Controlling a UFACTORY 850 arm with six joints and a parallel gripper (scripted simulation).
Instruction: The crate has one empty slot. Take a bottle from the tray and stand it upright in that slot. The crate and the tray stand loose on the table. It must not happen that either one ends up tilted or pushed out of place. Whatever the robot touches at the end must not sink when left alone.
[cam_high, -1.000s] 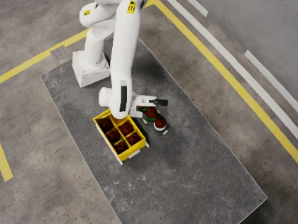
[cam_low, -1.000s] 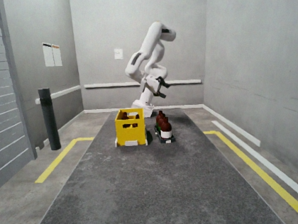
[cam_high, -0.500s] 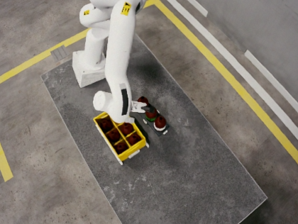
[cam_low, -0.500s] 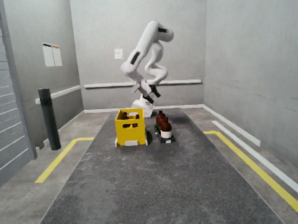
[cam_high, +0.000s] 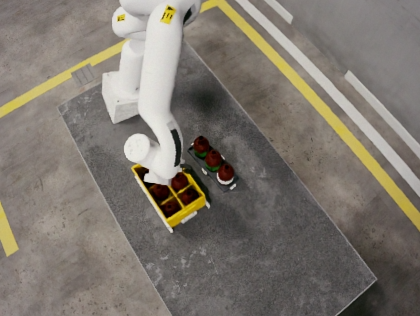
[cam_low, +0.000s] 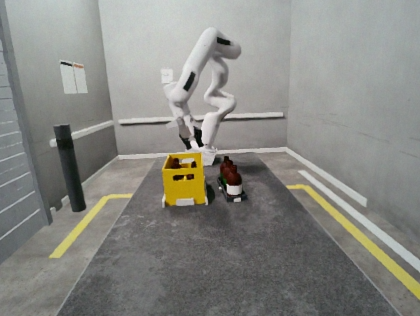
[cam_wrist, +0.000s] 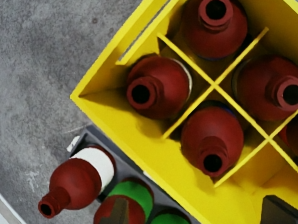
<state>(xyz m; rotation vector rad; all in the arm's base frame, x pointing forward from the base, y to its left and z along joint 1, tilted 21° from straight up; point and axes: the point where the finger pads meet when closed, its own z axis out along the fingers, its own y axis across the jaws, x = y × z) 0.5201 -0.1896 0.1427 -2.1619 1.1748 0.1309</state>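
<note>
The glass bottle is 20 mm ahead of my hand, 170 mm to the left of it and 160 mm below it. The rest, counted from my hand: dark tray 20 mm ahead, 170 mm to the left, 230 mm below; then yellow crate 10 mm behind, 60 mm to the right, 160 mm below.
</note>
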